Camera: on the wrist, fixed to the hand. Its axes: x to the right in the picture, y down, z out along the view.
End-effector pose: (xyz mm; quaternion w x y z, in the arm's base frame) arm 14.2 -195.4 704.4 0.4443 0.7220 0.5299 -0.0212
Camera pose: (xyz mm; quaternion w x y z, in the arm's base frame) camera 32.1 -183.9 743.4 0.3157 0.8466 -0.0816 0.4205
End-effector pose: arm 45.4 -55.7 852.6 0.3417 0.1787 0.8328 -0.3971
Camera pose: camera 59.1 -14.1 845.0 0.4322 0.7309 0.5265 0.0436
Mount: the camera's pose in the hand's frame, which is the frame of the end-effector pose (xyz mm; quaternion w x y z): -3.1 37.7 -23.3 0.6994 -0.0729 0.1180 0.7011
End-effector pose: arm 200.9 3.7 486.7 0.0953 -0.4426 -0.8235 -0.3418
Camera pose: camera 229.3 0.7 520.8 0.3712 -0.8536 -0.2295 -0.2845
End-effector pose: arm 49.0 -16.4 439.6 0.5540 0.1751 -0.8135 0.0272
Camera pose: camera 58.9 25.3 451.4 0.4771 -0.4915 -0.6283 0.3688
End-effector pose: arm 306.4 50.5 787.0 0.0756 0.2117 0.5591 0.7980
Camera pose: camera 303.7 15.6 814.4 0.5572 -0.4404 -0.1934 -0.6769
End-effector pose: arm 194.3 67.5 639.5 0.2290 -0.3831 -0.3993 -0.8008
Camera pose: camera 211.5 27.0 645.5 0.7408 -0.4701 0.0747 -0.4739
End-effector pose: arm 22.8 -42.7 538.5 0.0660 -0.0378 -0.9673 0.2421
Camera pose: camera 30.8 0.9 540.7 0.0122 0.7380 0.6599 -0.1406
